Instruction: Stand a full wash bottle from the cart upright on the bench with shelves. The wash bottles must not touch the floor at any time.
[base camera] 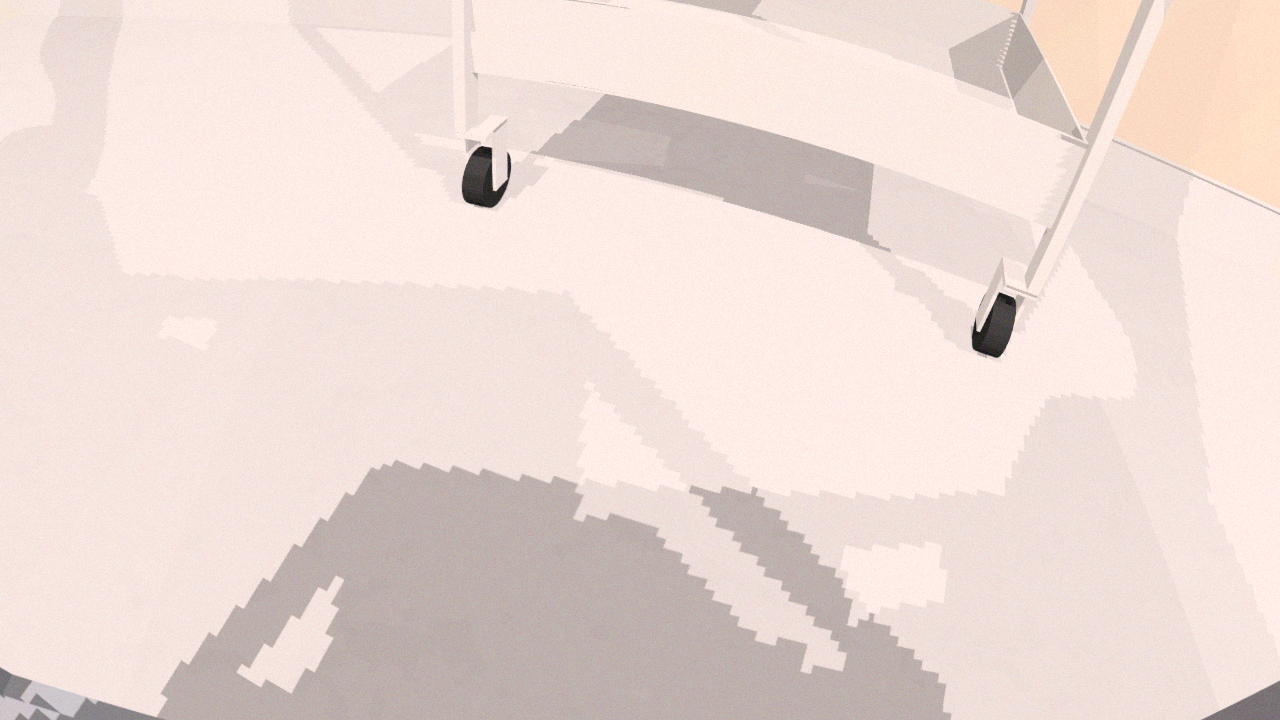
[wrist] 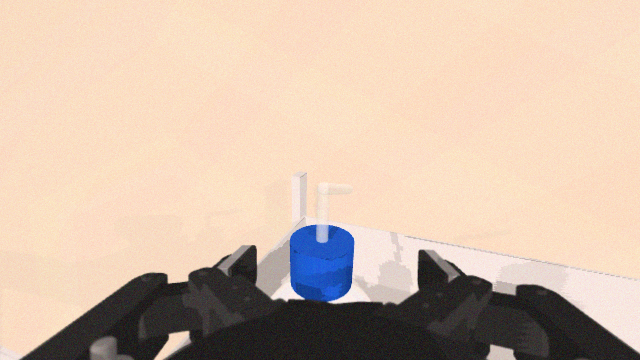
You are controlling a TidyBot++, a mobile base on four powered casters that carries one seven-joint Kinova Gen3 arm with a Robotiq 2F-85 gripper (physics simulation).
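Places are measured from the arm's base along level axes (x back, y right, z up), in metres.
Pixels of known places: gripper, fingertip midpoint: (wrist: 335, 265).
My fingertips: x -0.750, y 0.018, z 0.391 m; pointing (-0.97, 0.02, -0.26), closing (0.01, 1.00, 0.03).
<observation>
Behind a point stands the place of what it marks.
A wash bottle (wrist: 322, 265) @(z 0.406, x -0.728, y 0.012 m) with a blue cap, a bent pale spout and a white shoulder stands upright on the white cart (wrist: 590, 287) @(z 0.317, x -0.841, y 0.241 m) (base camera: 733, 80) @(z -0.235, x -0.553, y 0.067 m) in the wrist view. The gripper's black palm hides the bottle's body below the shoulder, so its fill does not show. My gripper (wrist: 335, 265) @(z 0.391, x -0.750, y 0.018 m) is open, with one finger to each side of the blue cap and a gap on both sides. In the base camera view the cart's lower shelf, legs and wheels show at the top. The bench with shelves does not show in either view.
Two black cart wheels (base camera: 486, 177) @(z -0.359, x -0.604, y -0.104 m) (base camera: 994, 325) @(z -0.358, x -0.478, y 0.282 m) stand on the pale floor (base camera: 358, 376) @(z -0.397, x -0.421, y -0.162 m) ahead of the base. A cart corner post (wrist: 299, 197) @(z 0.359, x -0.917, y -0.020 m) rises behind the bottle. A peach-coloured wall (wrist: 320, 100) @(z 0.460, x -0.972, y -0.001 m) fills the background of the wrist view. A wide grey shadow lies on the floor near the base.
</observation>
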